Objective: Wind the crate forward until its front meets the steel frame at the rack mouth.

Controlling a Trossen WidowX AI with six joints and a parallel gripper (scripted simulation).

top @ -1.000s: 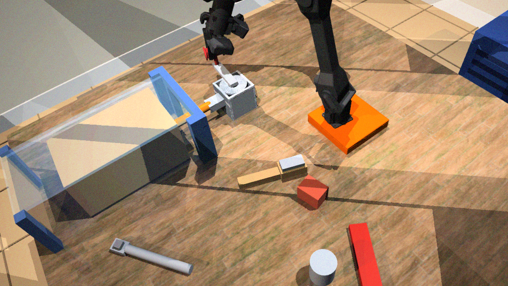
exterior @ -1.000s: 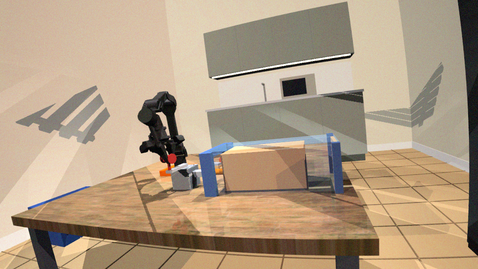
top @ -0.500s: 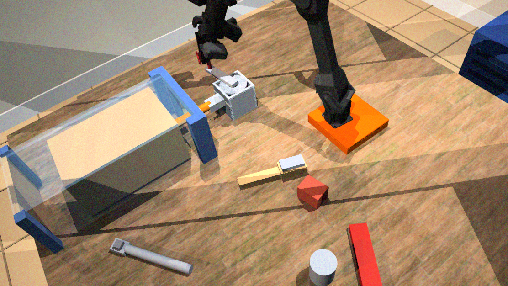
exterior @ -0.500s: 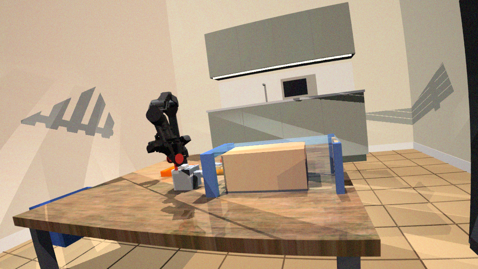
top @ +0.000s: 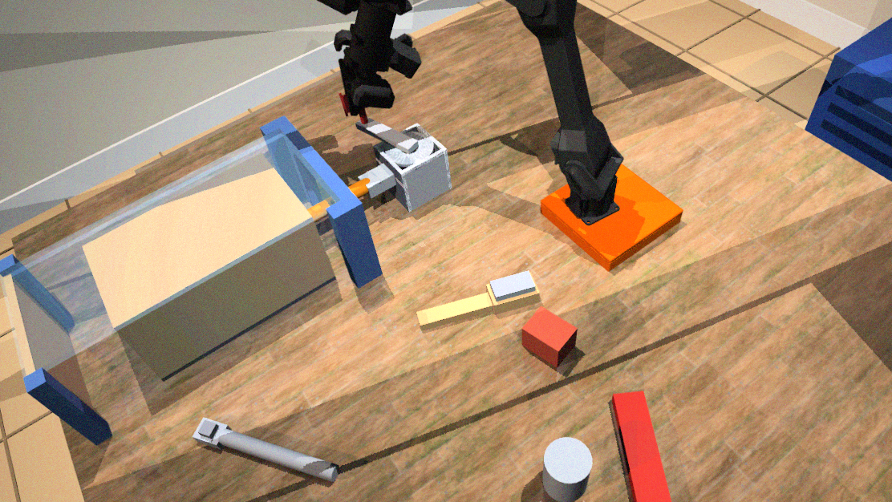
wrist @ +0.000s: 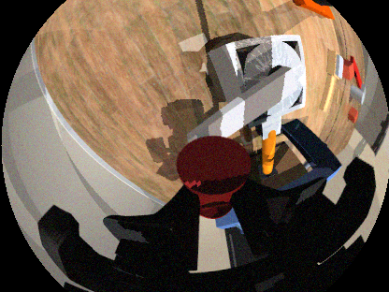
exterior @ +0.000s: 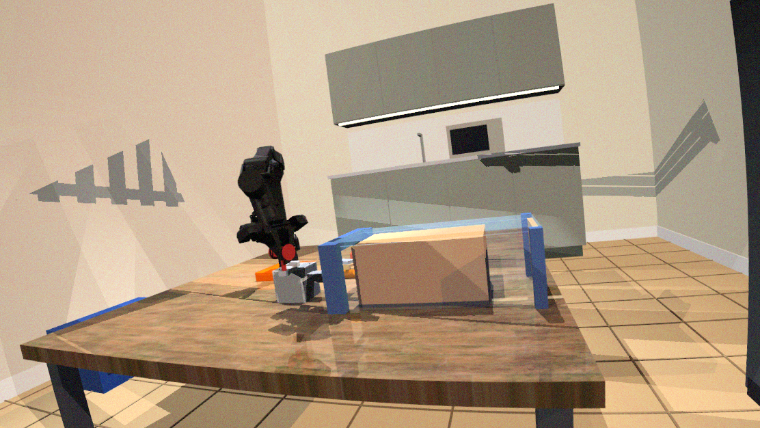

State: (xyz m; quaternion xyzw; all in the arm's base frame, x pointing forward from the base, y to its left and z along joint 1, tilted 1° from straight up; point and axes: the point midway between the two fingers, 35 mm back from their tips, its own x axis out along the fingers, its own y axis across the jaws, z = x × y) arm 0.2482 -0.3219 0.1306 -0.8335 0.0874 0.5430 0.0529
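Right now the winch handle is 3 cm behind my gripper tip, 4 cm to the left of it and 3 cm below it. From my gripper tip the other things lie so: red knob (2 cm behind); then grey winch (7 cm behind, 8 cm to the left, 10 cm below); then clear-panelled cubby (35 cm ahead, 14 cm to the left, 1 cm below).
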